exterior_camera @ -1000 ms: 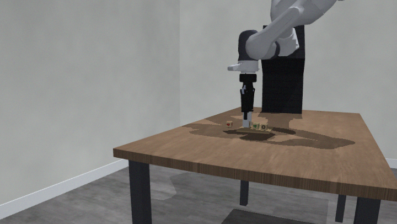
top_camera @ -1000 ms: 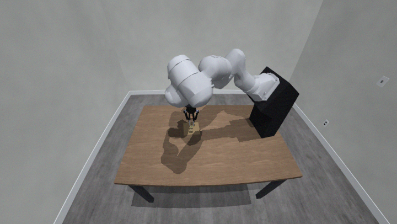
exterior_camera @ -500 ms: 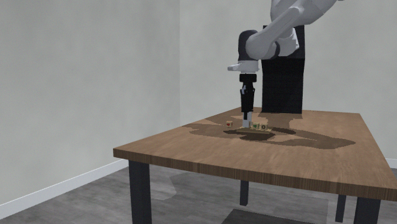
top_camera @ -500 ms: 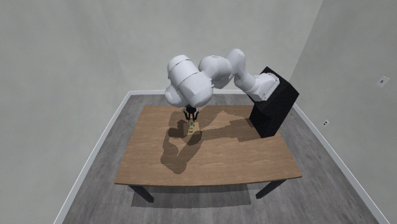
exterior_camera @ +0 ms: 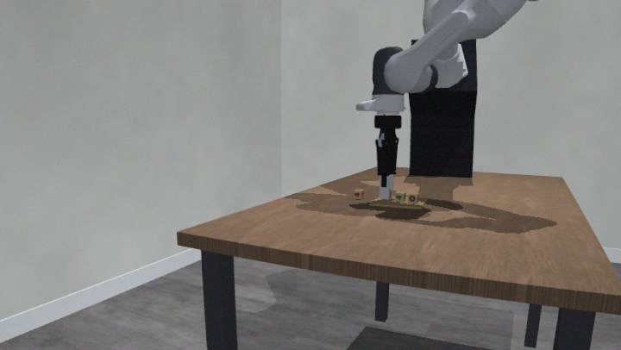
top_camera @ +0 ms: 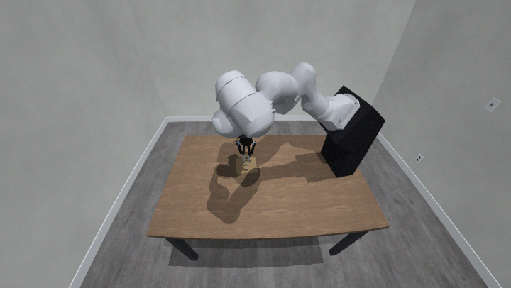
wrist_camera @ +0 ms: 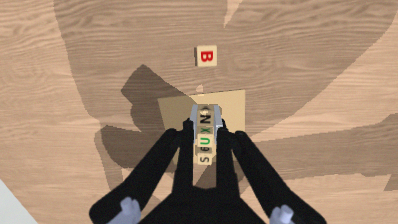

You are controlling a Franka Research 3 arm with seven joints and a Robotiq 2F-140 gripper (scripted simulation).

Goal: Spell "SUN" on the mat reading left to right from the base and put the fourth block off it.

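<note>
The U block lies 4 cm to the left of my hand, 3 cm below it and 1 cm ahead of it. Round my hand: S block: 8 cm to the left, 3 cm below, 1 cm ahead; then tan mat: 4 cm to the left, 4 cm below, 1 cm ahead.
</note>
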